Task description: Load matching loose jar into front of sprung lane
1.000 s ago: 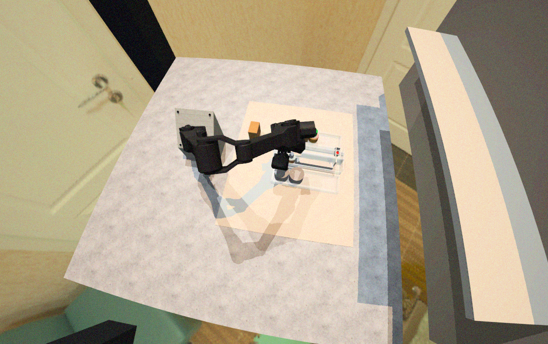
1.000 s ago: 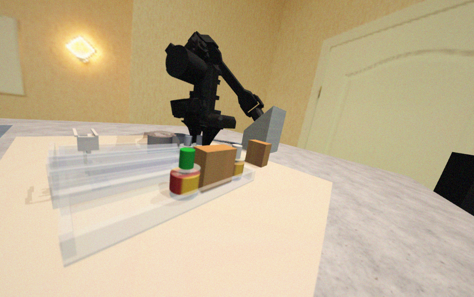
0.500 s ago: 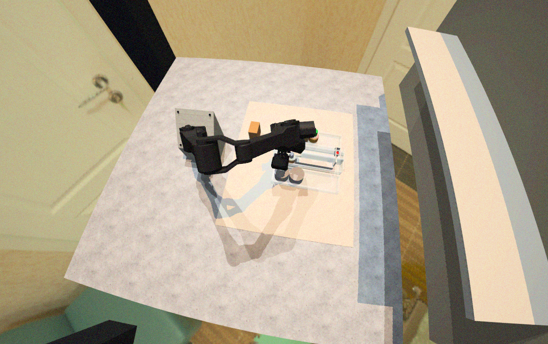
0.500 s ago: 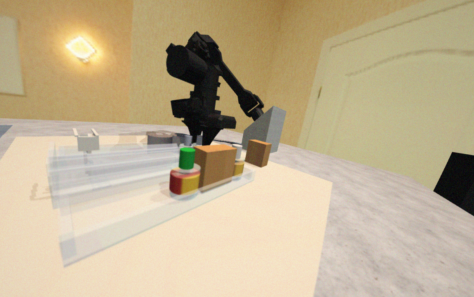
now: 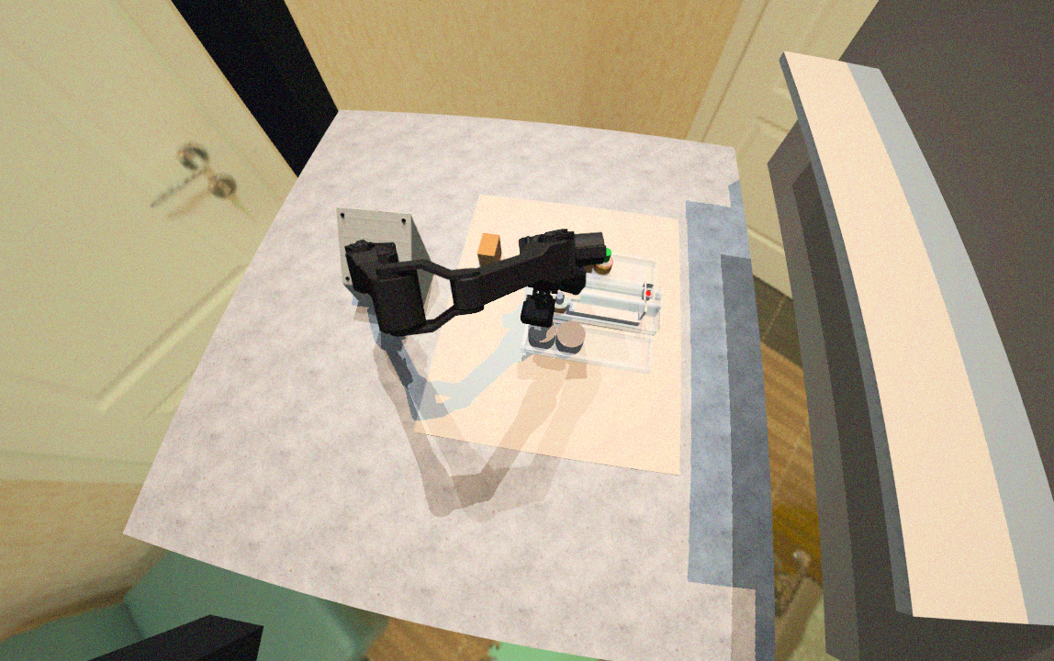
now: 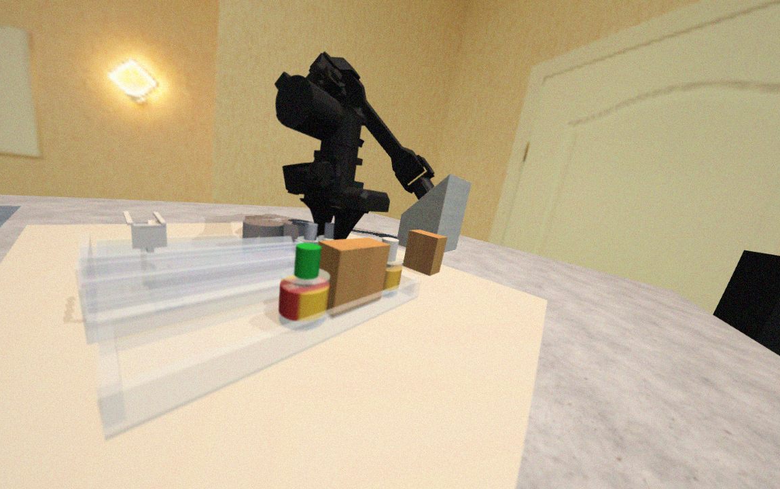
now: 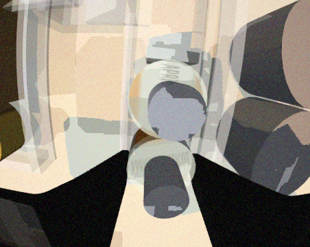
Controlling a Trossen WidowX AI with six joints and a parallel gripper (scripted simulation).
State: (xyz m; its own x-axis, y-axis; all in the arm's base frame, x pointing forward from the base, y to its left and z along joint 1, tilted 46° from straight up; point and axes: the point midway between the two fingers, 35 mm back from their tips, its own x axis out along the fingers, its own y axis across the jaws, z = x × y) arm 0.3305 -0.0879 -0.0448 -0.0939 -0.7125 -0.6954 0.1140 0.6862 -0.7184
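Now: gripper tip 80 mm short of the brown box, 120 mm to the right of it and 10 mm below it. The rest, counted from my gripper tip: clear sprung lane: 150 mm ahead, 10 mm to the left, 10 mm below; grey pusher plate: 150 mm ahead, 10 mm to the left, 20 mm above.
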